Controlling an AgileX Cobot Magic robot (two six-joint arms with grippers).
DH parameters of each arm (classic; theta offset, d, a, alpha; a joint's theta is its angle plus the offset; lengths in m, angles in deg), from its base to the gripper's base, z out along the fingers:
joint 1: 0 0.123 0 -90
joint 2: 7.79 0 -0.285 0
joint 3: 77.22 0 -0.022 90
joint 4: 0 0.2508 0 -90
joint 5: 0 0 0.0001 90
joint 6: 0 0.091 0 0
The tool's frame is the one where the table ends.
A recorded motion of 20 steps. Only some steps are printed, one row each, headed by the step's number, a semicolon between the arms.
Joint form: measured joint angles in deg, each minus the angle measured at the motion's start. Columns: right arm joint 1, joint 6, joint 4, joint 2, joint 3, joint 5; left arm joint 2, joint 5, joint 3, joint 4, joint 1, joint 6.
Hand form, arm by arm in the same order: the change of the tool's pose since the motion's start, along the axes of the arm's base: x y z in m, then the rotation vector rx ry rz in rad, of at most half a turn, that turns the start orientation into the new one. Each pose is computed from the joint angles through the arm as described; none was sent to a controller.
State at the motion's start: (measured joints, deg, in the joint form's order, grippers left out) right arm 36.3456 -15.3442 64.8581 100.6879 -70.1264 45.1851; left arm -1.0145 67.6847 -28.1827 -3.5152 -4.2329 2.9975
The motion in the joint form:
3: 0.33 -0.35 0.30 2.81 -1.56 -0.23; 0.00 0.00 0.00 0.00 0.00 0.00
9: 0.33 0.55 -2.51 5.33 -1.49 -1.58; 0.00 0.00 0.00 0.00 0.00 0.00
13: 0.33 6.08 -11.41 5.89 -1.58 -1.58; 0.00 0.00 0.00 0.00 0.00 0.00
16: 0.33 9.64 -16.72 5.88 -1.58 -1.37; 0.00 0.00 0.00 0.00 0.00 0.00
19: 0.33 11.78 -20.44 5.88 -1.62 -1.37; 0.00 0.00 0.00 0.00 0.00 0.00
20: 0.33 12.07 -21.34 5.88 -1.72 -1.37; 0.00 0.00 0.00 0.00 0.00 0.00
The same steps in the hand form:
3: 0.0069 0.0077 -0.0106 -0.0096 0.0130 0.0037; 0.0000 0.0000 0.0000 0.0000 0.0000 0.0000
9: 0.0125 0.0084 -0.0305 -0.0728 0.0217 -0.0018; 0.0000 0.0000 0.0000 0.0000 0.0000 0.0000
13: 0.0132 0.0025 -0.0410 -0.1850 0.0182 0.0084; 0.0000 0.0000 0.0000 0.0000 0.0000 0.0000
16: 0.0133 -0.0018 -0.0449 -0.2491 0.0147 0.0102; 0.0000 0.0000 0.0000 0.0000 0.0000 0.0000
19: 0.0139 -0.0049 -0.0472 -0.2935 0.0040 0.0120; 0.0000 0.0000 0.0000 0.0000 0.0000 0.0000
20: 0.0143 -0.0055 -0.0474 -0.3033 -0.0029 0.0148; 0.0000 0.0000 0.0000 0.0000 0.0000 0.0000

